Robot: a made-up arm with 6 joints.
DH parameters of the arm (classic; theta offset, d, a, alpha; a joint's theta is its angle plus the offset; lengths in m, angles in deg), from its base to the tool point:
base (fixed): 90 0.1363 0 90
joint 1: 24.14 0 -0.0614 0
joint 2: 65.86 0.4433 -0.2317 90
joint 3: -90 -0.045 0.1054 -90
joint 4: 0 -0.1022 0.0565 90
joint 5: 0 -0.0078 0.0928 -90
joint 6: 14.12 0 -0.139 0
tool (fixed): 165.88 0.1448 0 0
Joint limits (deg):
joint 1: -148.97..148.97
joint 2: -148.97..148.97
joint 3: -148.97..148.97
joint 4: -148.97..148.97
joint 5: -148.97..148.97
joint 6: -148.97..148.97
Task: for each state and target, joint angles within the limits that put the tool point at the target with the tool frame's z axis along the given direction. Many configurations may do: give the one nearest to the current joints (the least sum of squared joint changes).
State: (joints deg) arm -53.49 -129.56 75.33 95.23 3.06 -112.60
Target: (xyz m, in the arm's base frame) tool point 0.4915 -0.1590 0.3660 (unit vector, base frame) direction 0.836 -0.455 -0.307
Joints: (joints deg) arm -2.49 -133.75 85.60 73.84 34.28 -86.82
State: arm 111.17 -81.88 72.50 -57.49 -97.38 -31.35
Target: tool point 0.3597 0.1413 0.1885 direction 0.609 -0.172 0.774
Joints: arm 136.44 -62.97 58.51 -89.14 -43.89 -46.98
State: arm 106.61 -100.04 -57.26 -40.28 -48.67 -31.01
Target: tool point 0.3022 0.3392 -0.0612 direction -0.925 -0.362 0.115
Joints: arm 139.76 -69.28 -50.28 2.40 -17.42 -22.95
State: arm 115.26 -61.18 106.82 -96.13 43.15 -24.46
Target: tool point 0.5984 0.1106 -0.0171 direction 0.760 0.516 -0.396
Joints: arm 110.25 -64.09 131.71 -72.18 -4.32 -40.72
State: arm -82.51 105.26 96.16 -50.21 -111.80 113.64
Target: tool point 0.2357 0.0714 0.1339 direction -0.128 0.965 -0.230
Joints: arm -107.97 65.26 132.47 -72.56 -114.97 107.66
